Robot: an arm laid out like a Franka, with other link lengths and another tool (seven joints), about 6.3 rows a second.
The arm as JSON. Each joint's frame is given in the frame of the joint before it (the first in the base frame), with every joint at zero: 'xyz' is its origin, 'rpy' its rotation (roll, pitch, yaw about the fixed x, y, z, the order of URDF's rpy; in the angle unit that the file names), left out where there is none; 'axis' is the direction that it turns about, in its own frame. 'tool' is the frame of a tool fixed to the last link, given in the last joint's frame.
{
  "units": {
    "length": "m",
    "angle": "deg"
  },
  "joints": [
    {
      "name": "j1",
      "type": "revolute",
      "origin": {
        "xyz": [
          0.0,
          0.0,
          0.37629
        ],
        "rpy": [
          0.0,
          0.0,
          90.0
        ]
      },
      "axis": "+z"
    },
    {
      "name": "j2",
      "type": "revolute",
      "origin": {
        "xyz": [
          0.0,
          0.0,
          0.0
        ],
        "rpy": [
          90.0,
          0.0,
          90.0
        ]
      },
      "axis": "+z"
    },
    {
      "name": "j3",
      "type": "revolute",
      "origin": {
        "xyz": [
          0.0,
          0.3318,
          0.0
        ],
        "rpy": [
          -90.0,
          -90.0,
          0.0
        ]
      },
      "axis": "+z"
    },
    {
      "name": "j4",
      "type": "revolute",
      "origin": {
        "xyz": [
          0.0,
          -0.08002,
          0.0
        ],
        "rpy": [
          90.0,
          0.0,
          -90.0
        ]
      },
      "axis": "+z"
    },
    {
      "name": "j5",
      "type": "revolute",
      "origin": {
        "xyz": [
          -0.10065,
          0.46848,
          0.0
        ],
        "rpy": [
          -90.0,
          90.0,
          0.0
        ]
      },
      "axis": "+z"
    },
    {
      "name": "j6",
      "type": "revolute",
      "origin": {
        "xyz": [
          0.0,
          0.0,
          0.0
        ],
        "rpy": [
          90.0,
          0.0,
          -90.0
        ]
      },
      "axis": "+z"
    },
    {
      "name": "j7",
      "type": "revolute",
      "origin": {
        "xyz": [
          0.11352,
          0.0,
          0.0
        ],
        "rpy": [
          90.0,
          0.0,
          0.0
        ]
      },
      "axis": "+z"
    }
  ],
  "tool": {
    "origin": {
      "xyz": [
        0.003,
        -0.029,
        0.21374
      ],
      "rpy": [
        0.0,
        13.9,
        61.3
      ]
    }
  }
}
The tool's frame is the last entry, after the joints.
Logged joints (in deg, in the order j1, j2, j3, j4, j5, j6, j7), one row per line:
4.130, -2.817, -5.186, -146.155, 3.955, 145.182, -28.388
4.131, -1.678, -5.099, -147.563, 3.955, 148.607, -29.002
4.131, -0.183, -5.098, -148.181, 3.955, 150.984, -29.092
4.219, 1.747, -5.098, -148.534, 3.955, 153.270, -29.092
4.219, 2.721, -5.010, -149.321, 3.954, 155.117, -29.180
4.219, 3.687, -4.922, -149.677, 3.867, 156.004, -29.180
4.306, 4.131, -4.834, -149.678, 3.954, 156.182, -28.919
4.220, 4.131, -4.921, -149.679, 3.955, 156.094, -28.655
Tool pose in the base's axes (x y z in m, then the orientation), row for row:
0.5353, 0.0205, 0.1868, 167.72, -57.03, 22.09
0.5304, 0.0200, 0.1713, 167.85, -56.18, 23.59
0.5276, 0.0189, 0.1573, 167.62, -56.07, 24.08
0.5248, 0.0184, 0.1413, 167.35, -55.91, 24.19
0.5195, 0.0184, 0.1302, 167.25, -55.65, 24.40
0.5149, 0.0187, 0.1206, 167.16, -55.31, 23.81
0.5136, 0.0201, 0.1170, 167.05, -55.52, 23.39
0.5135, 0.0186, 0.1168, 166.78, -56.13, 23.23
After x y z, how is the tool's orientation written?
As a rotation vector, in degrees.
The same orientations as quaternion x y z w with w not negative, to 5 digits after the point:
0.93941, -0.31943, 0.12373, 0.01289
0.93991, -0.31459, 0.13210, 0.01250
0.93957, -0.31429, 0.13498, 0.01412
0.93955, -0.31389, 0.13581, 0.01664
0.93974, -0.31268, 0.13710, 0.01792
0.94062, -0.31123, 0.13398, 0.02028
0.94048, -0.31258, 0.13168, 0.02110
0.93939, -0.31615, 0.13084, 0.02183

